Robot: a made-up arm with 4 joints.
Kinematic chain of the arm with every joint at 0, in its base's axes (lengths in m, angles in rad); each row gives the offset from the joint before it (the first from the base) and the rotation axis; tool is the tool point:
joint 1: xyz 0 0 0.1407 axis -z
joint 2: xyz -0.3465 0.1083 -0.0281 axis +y
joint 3: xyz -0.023 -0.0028 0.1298 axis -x
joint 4: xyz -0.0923 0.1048 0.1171 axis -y
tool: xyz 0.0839 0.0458 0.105
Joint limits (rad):
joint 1: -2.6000..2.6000
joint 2: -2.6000..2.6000
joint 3: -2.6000..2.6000
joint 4: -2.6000..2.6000
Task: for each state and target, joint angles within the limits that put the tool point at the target. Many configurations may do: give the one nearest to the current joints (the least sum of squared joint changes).
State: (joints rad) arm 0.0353 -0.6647 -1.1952 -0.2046
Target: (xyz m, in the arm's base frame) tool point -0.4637 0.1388 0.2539
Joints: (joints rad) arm 0.5798 -0.6474 -2.0021 -0.2445
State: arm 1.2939 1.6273 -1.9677 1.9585
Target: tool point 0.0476 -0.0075 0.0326
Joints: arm 1.1250 2.4833 -1.4220 2.4548
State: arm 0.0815 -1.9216 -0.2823 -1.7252
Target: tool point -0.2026 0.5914 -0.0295
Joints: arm 0.9175 -2.1568 -0.4484 -1.0362
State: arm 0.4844 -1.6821 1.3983 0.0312
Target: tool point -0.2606 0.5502 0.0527
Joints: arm 0.4450 -1.6451 1.0010 0.1703
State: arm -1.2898 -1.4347 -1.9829 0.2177
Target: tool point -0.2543 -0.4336 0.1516
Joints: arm -0.7266 -1.1297 -2.1641 -0.1042
